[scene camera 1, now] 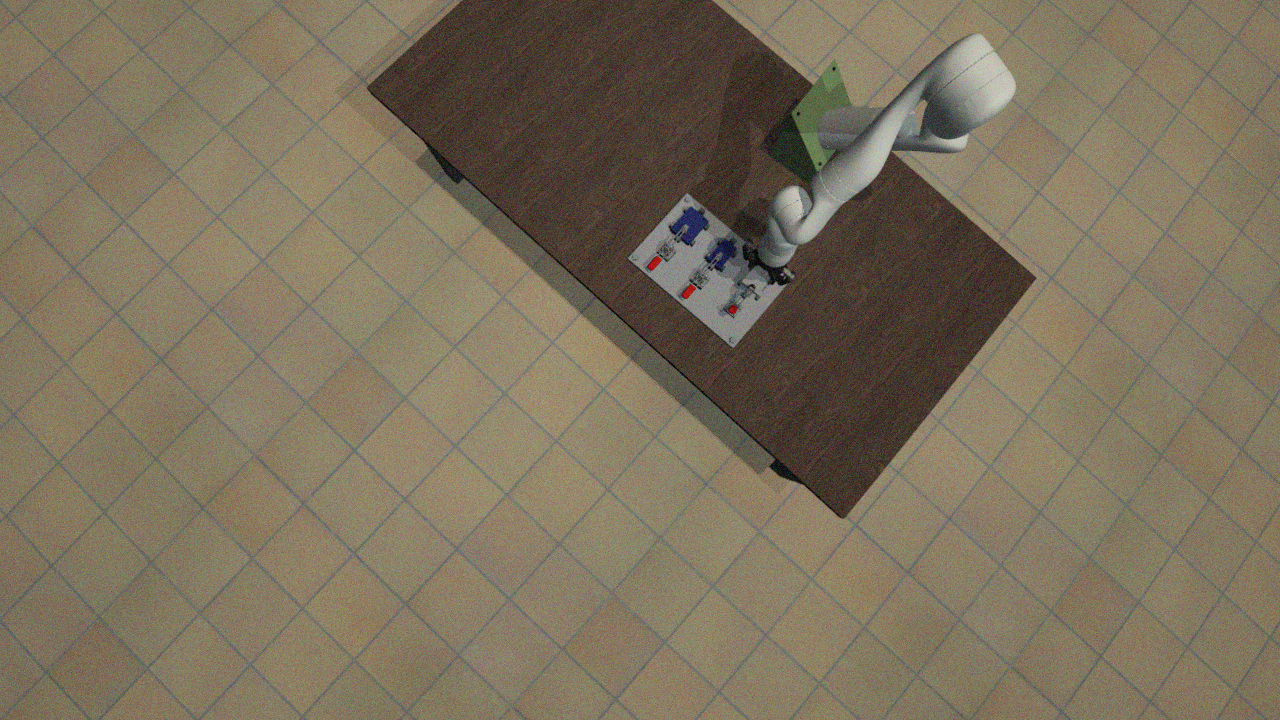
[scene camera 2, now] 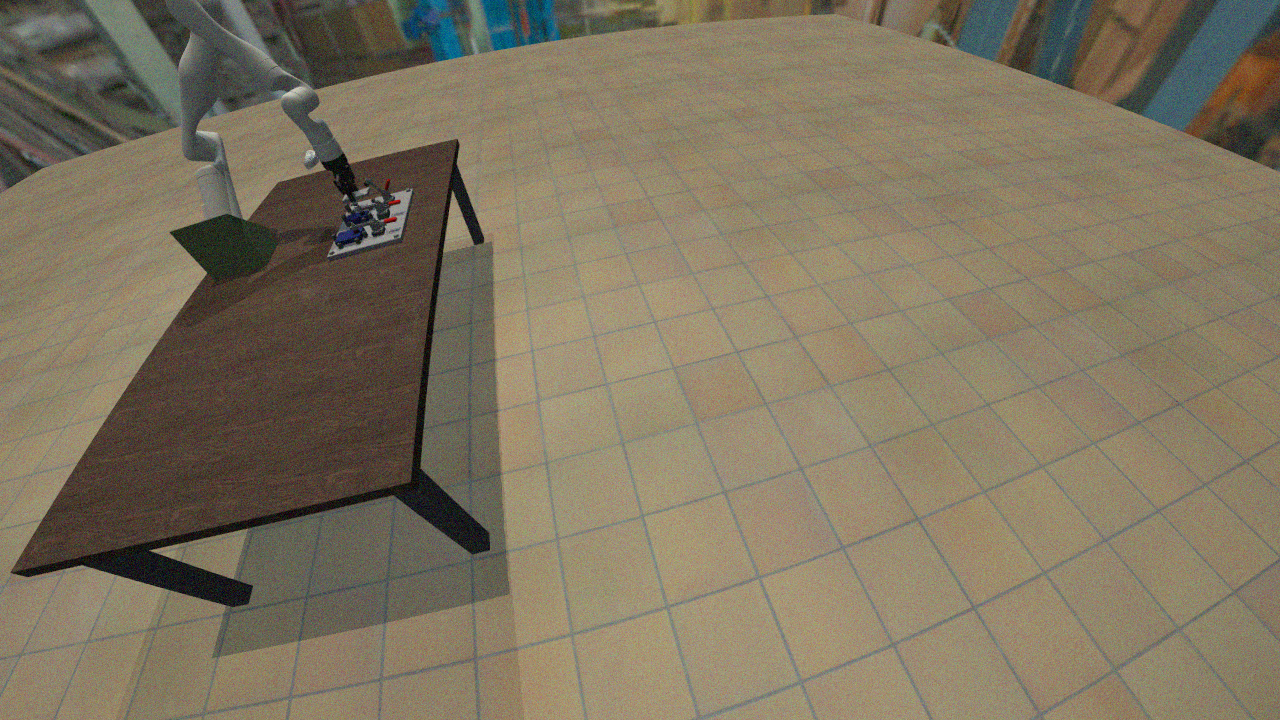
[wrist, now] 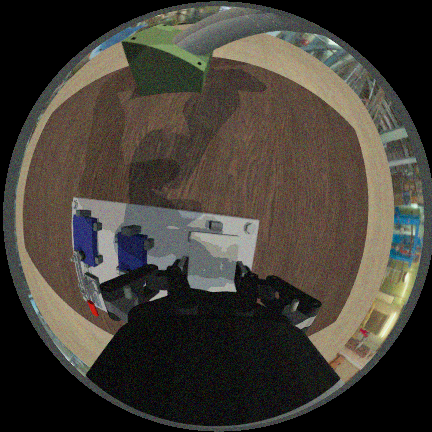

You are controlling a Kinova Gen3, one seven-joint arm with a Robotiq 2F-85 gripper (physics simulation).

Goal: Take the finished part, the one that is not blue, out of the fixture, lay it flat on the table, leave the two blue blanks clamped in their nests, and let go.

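Places are measured from the arm's base along level axes (x back, y right, z up), in metres.
Where they show: gripper, fingertip midpoint: (scene camera 1: 761, 274) (scene camera 2: 356, 197) (wrist: 211, 266); arm's base at its link origin: (scene camera 1: 829, 129) (scene camera 2: 229, 231) (wrist: 189, 44).
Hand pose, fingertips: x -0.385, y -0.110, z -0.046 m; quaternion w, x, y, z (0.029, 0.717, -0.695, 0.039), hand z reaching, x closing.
Note:
Each offset is from my fingertips to the centre of the thing. Level surfaces: height alone.
The finished part @(dz +0.008, dx -0.006, dy +0.001 m) (wrist: 212, 256), a light grey rectangular block, is between the fingers of my gripper (scene camera 1: 768, 265) (scene camera 2: 351, 195) (wrist: 211, 266), which is shut on it. In the wrist view it looks raised a little above the end nest of the white fixture plate (scene camera 1: 711, 313) (scene camera 2: 401, 219) (wrist: 105, 210) and level; the gap below is hidden. One blue blank @(dz -0.029, dx -0.013, dy +0.218 m) (scene camera 1: 689, 225) (scene camera 2: 349, 236) (wrist: 86, 240) sits in the far nest and the other blue blank @(dz -0.026, dx -0.017, dy +0.108 m) (scene camera 1: 721, 254) (scene camera 2: 358, 217) (wrist: 132, 251) in the middle nest, both under their clamp arms. The fingertips are hidden in scene camera 1.
Two red clamp handles @(dz -0.011, dx -0.151, dy +0.216 m) (scene camera 1: 654, 263) @(dz -0.006, dx -0.150, dy +0.106 m) (scene camera 1: 688, 291) lie low. The third red handle @(dz +0.001, dx -0.115, dy -0.004 m) (scene camera 1: 733, 308) (scene camera 2: 386, 185) stands up beside the gripper. A green angled panel (scene camera 1: 819, 116) (scene camera 2: 223, 246) (wrist: 170, 72) stands near the arm's base. The dark wooden table @(dz -0.057 m) (scene camera 1: 859, 358) (scene camera 2: 295, 385) (wrist: 300, 150) surrounds the plate.

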